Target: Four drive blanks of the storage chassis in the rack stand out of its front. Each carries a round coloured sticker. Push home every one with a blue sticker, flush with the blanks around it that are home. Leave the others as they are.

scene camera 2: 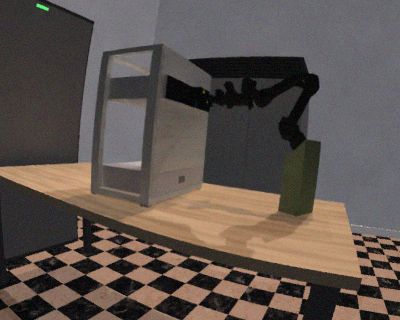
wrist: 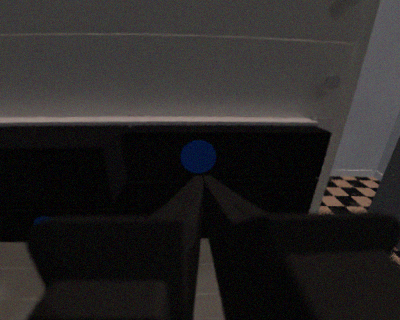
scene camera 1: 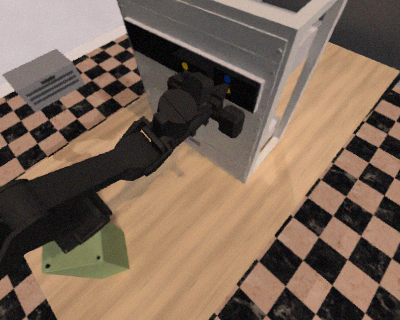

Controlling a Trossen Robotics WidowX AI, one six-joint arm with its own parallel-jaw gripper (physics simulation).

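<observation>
The dark chassis front (scene camera 1: 150,44) (scene camera 2: 181,92) (wrist: 280,165) sits in the grey rack (scene camera 1: 272,80) (scene camera 2: 152,130) (wrist: 200,75). A blue sticker (scene camera 1: 227,79) (wrist: 198,156) shows on its right part. In the wrist view another blue sticker (wrist: 42,220) at lower left is mostly hidden by a finger. In scene camera 1 a yellow sticker (scene camera 1: 185,65) is farther left and a yellow sticker (scene camera 1: 229,91) is just below the blue one. My gripper (wrist: 202,183) is shut and empty, tips at the blue sticker's lower edge; contact is unclear. The dark blanks' depths are hard to tell.
The arm stands on a green pedestal (scene camera 1: 112,250) (scene camera 2: 299,180) on the wooden table (scene camera 1: 200,240) (scene camera 2: 225,240). A grey vented box (scene camera 1: 45,75) is at the left in scene camera 1. The rack's front panel surrounds the dark chassis above and below.
</observation>
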